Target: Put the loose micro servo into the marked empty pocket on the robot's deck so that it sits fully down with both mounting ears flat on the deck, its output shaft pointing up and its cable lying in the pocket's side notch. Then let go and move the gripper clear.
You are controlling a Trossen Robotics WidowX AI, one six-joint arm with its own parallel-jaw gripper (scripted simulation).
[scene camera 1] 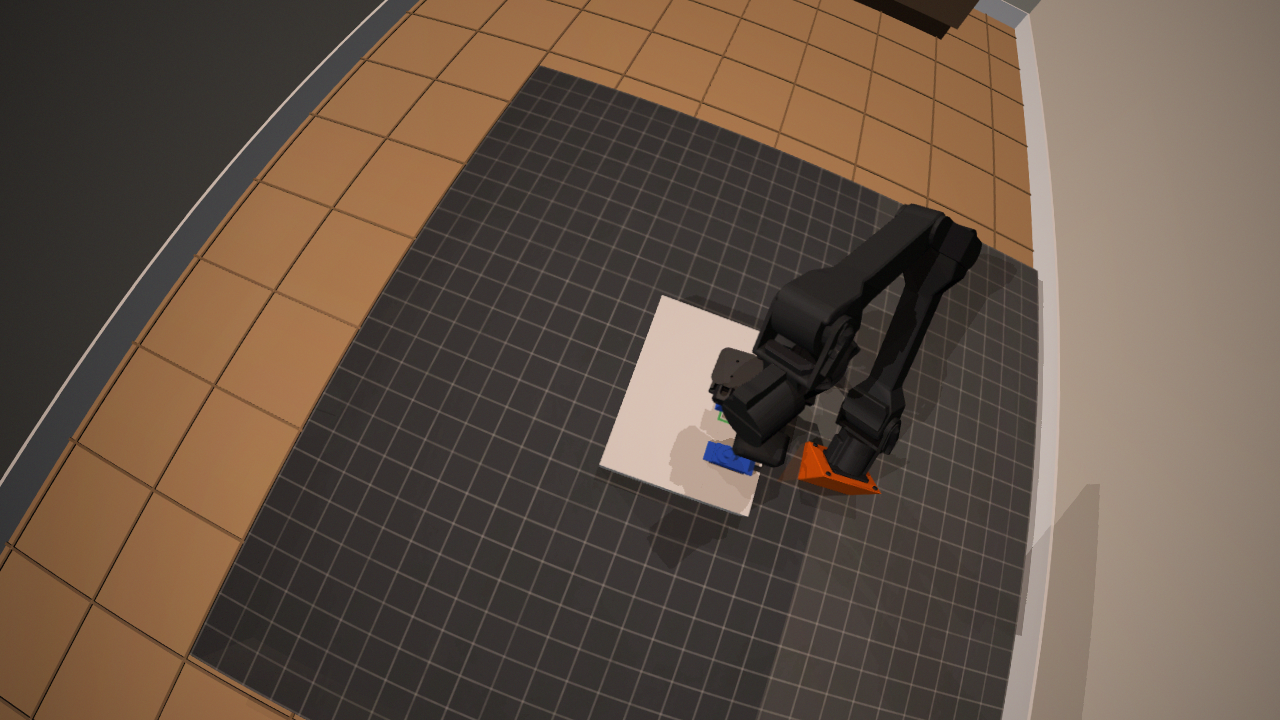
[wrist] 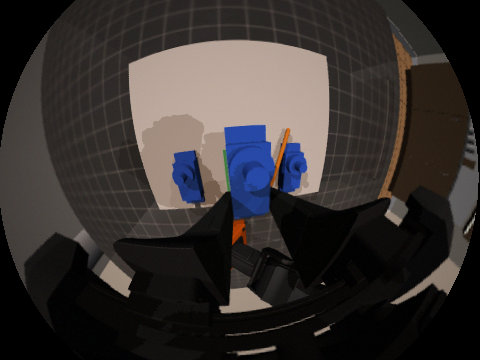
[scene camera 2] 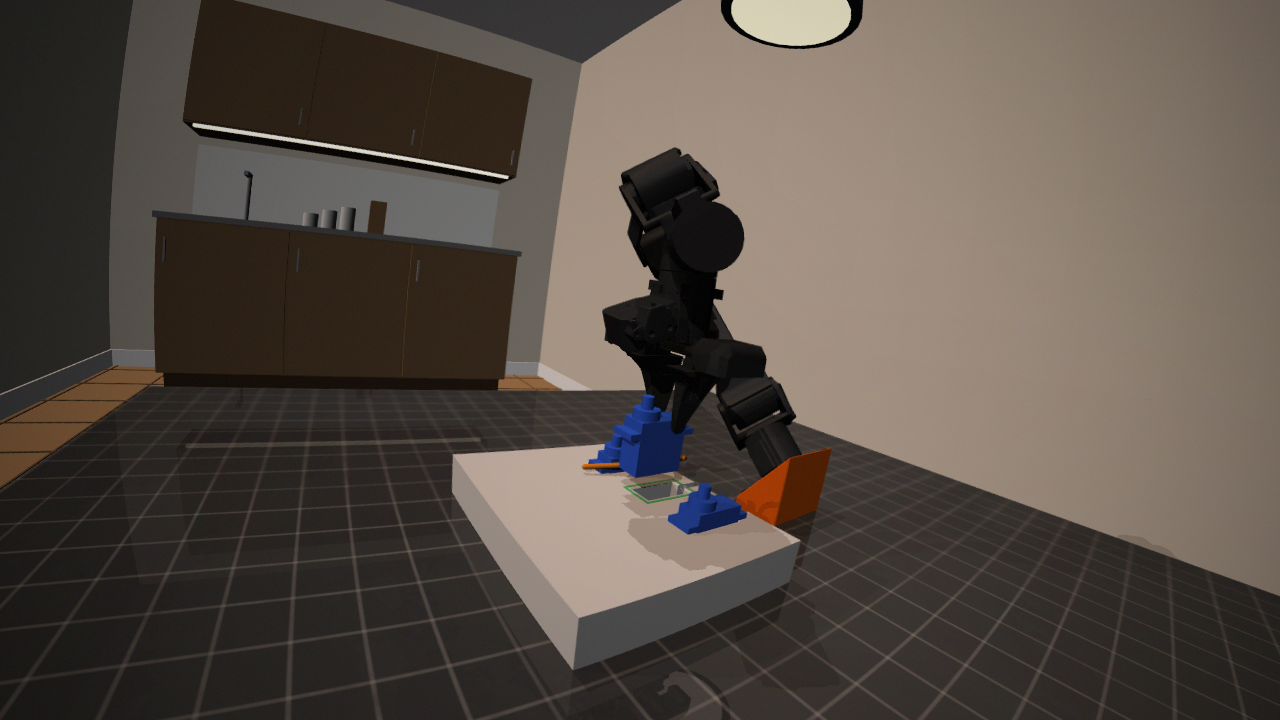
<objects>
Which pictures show my gripper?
Scene camera 1, the wrist view and scene camera 2: all of them.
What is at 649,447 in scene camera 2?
A blue micro servo.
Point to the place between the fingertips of my gripper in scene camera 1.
At 752,403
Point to a blue micro servo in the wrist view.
251,169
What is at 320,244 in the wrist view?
My gripper.
</objects>
